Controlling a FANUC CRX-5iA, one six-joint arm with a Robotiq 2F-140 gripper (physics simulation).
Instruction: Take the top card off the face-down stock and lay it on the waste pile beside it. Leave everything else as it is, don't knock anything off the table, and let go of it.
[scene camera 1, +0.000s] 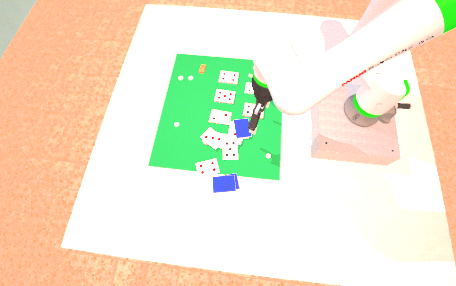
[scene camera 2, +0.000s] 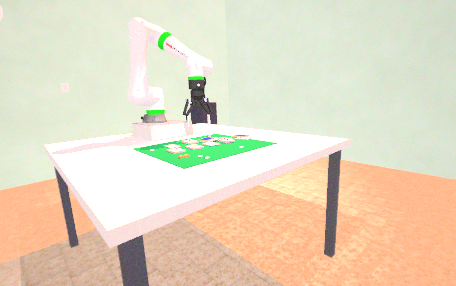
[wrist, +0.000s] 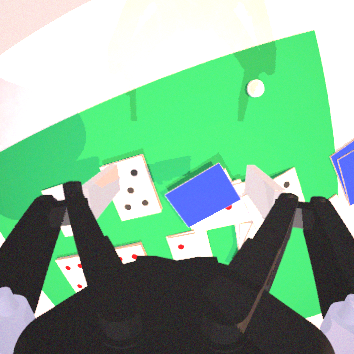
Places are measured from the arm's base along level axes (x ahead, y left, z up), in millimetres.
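Where they show: gripper, fingertip midpoint: (scene camera 1: 258, 119) (scene camera 2: 198, 125) (wrist: 181, 177); arm's base at its link origin: (scene camera 1: 361, 110) (scene camera 2: 156, 122).
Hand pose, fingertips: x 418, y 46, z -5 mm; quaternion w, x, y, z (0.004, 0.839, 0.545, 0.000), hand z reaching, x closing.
Note:
Each offset is from my fingertips to the top centre of the thing.
A blue face-down card {dy +4, dx +62, dz -74 mm} (scene camera 1: 242, 128) (scene camera 2: 207, 139) (wrist: 202, 195) lies askew on scattered face-up cards at the mat's lower middle. More blue face-down cards {dy +246, dx +133, dz -85 mm} (scene camera 1: 224, 183) (scene camera 2: 241, 136) (wrist: 347, 172) lie beyond the mat's edge on the white table, slightly fanned. A skewed face-up card with three red pips {dy +54, dx +187, dz -76 mm} (scene camera 1: 213, 138) lies left of the single blue card, next to a black-pip card {dy +100, dx +112, dz -70 mm} (scene camera 1: 230, 148). Which of these is the waste pile is unclear. My gripper (scene camera 1: 259, 114) (scene camera 2: 198, 119) (wrist: 181, 177) is open above the cards. In the wrist view the blue card shows between its fingers, not touched by either.
A card with red pips {dy +181, dx +202, dz -88 mm} (scene camera 1: 207, 167) lies across the green mat's lower edge. Face-up cards {dy -268, dx +128, dz -81 mm} (scene camera 1: 228, 77) {dy -161, dx +143, dz -81 mm} (scene camera 1: 225, 96) {dy -54, dx +161, dz -84 mm} (scene camera 1: 220, 117) lie in a column, with others partly under the arm. A white disc {dy +123, dx -46, dz -87 mm} (scene camera 1: 268, 156) (wrist: 255, 88) and an orange block {dy -317, dx +258, dz -83 mm} (scene camera 1: 202, 69) (scene camera 2: 184, 156) are on the mat.

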